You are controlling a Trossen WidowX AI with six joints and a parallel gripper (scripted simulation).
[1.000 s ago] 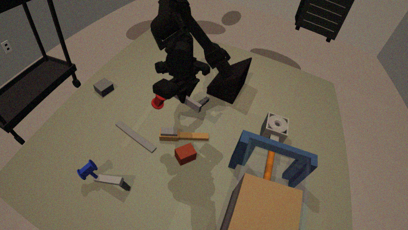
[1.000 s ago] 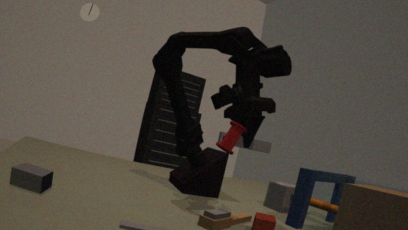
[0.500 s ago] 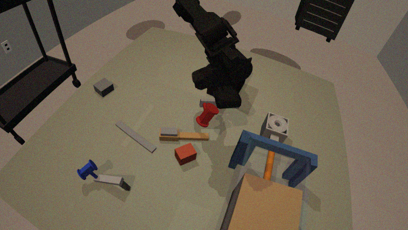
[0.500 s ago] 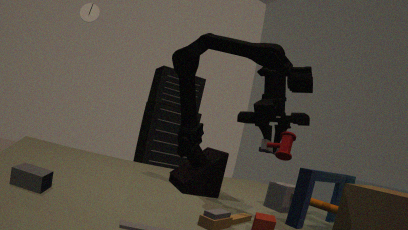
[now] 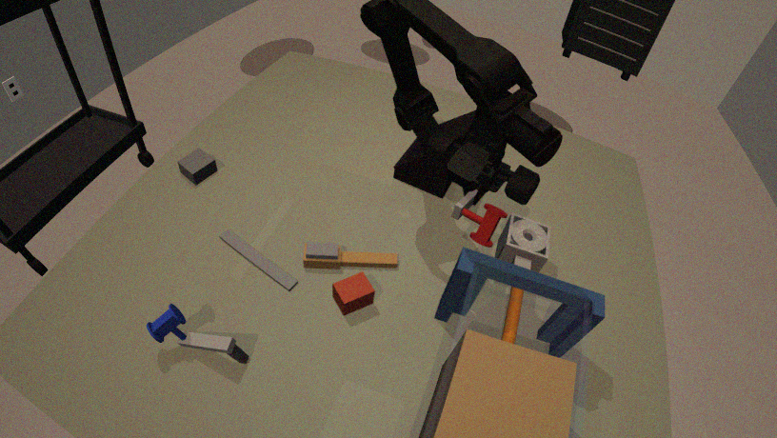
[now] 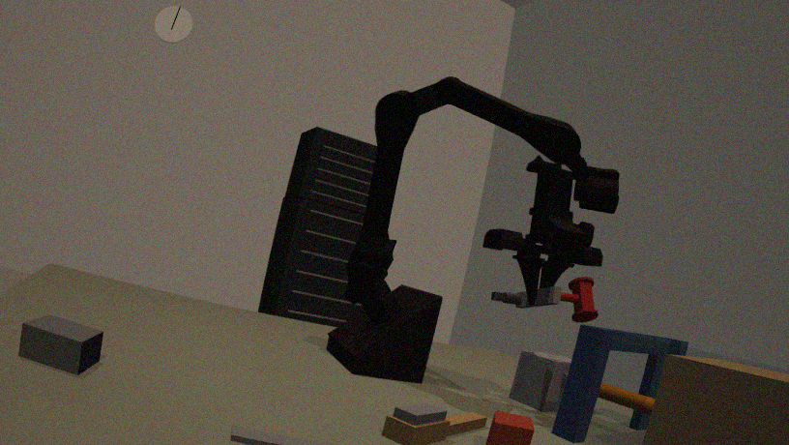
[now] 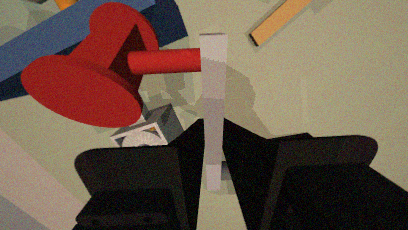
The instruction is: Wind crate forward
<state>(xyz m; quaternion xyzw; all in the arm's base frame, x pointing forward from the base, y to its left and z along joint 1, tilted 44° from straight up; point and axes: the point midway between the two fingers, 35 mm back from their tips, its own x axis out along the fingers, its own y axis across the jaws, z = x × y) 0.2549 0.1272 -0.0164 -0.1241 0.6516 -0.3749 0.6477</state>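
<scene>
My gripper tip is 6 cm short of the red knob, 2 cm to the right of it and 2 cm below it. The rest, counted from my gripper tip: grey winch 7 cm behind, 13 cm to the left, 14 cm below; red-knobbed winch handle 1 cm ahead, 1 cm above; wooden brush 8 cm ahead, 19 cm to the right, 16 cm below.
</scene>
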